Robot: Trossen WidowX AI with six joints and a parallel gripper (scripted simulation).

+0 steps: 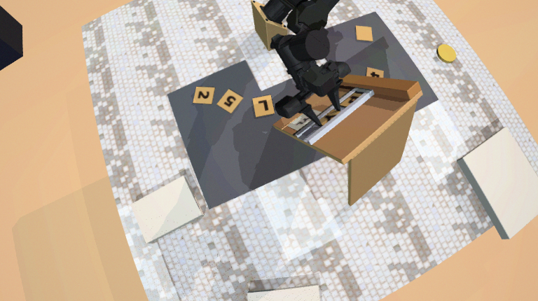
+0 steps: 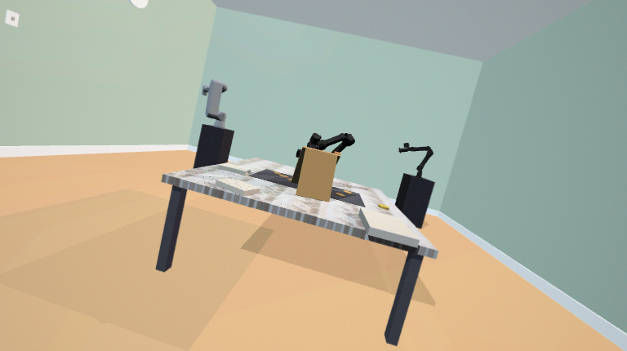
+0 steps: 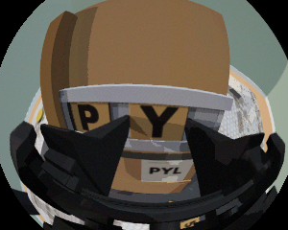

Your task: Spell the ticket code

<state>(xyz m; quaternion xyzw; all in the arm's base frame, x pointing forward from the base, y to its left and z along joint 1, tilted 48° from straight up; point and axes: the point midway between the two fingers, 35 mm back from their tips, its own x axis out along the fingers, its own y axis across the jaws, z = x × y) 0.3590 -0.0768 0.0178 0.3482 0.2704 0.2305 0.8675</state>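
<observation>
Now: gripper tip right at the Y tile. The rest, counted from my gripper tip: white ticket: 7 cm below, 5 cm behind, 3 cm to the right; P tile: 7 cm to the left, 2 cm behind; dark mat: 18 cm behind, 16 cm below, 3 cm to the left.
</observation>
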